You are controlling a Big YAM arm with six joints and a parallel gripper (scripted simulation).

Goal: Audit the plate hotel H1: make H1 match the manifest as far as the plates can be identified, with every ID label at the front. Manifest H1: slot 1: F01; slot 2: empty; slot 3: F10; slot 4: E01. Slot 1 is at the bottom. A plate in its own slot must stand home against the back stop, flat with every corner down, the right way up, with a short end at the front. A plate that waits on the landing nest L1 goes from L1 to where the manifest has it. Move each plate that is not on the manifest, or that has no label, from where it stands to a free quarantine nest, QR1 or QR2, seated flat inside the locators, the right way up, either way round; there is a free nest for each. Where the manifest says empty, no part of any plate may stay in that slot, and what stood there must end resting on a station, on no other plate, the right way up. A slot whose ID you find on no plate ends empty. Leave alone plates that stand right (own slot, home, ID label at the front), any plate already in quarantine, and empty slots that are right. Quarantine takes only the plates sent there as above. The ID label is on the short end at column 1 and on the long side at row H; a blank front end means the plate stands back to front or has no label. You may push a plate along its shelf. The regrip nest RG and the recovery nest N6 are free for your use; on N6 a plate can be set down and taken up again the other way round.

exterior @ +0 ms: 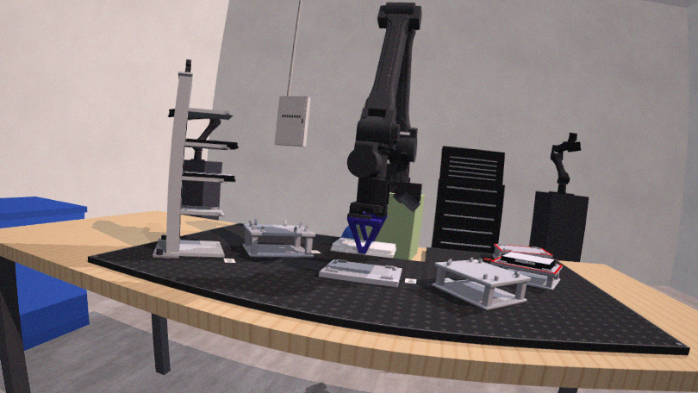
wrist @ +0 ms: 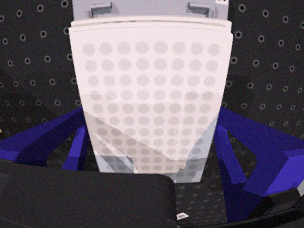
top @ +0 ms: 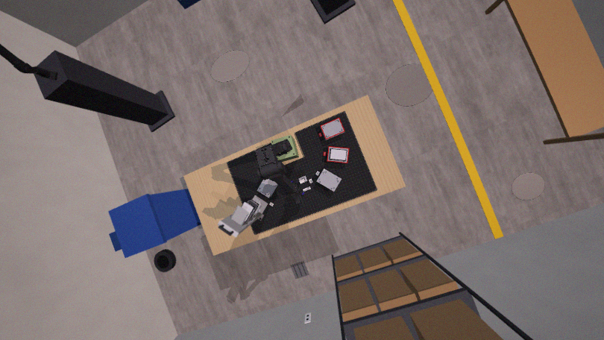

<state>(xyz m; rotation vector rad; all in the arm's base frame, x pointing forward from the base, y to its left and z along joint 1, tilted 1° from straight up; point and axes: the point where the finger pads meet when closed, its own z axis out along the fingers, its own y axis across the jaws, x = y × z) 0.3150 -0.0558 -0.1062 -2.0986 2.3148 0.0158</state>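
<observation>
My gripper is now 6 cm above the flat grey nest. From my hand the other things lie so: white well plate (right at my hand); then A1 corner mark (6 cm ahead, 7 cm to the left, 5 cm below); then N6 tag (1 cm ahead, 10 cm to the left, 7 cm below).
</observation>
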